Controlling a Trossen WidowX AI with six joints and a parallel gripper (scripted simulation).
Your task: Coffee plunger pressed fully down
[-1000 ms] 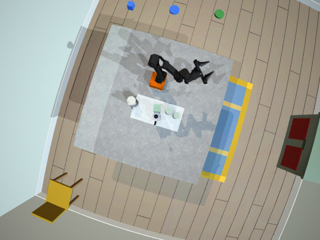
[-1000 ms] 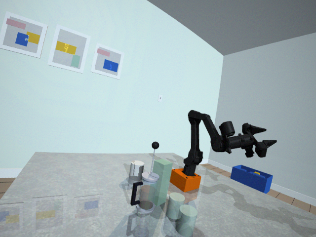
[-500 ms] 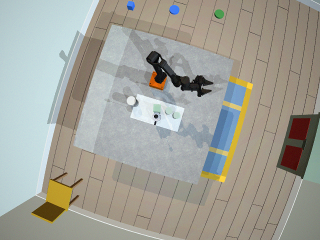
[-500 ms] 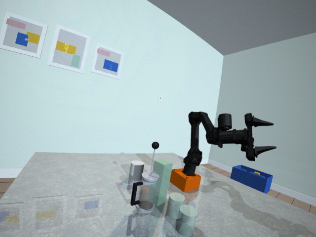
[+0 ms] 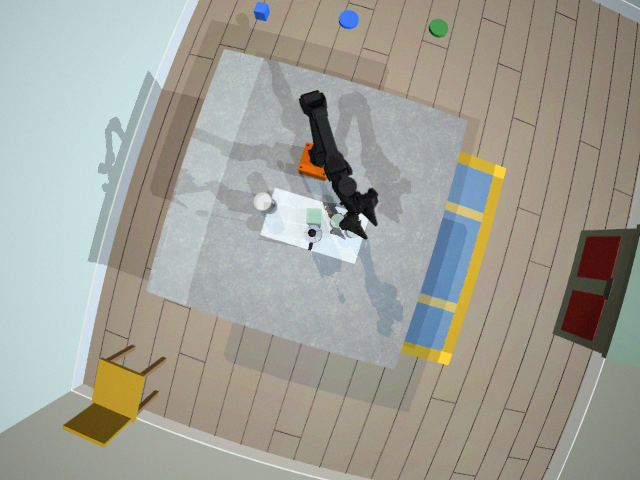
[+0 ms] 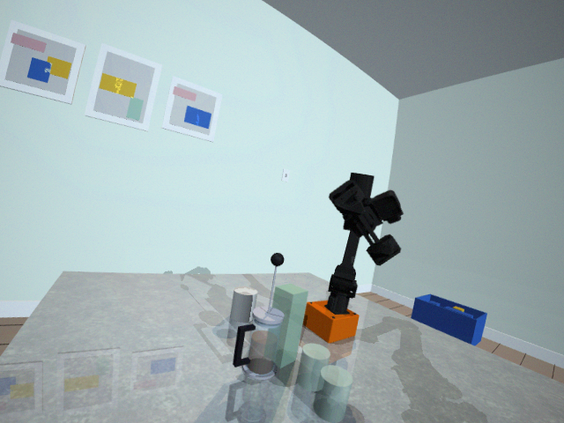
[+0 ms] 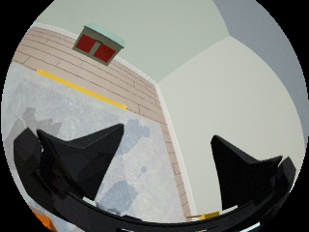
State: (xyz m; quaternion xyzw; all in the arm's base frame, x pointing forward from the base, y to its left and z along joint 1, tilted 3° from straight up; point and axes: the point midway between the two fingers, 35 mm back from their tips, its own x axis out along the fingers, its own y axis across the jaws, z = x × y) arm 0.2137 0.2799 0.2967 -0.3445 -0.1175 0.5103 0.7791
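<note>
The glass coffee press lies 24 cm below my gripper tip, 18 cm to the right of it and 11 cm ahead of it. From my gripper tip the other things lie so: tall pale green block (27 cm below, 21 cm to the right, 3 cm ahead); white cylinder (45 cm to the right, 32 cm below, 7 cm ahead).
</note>
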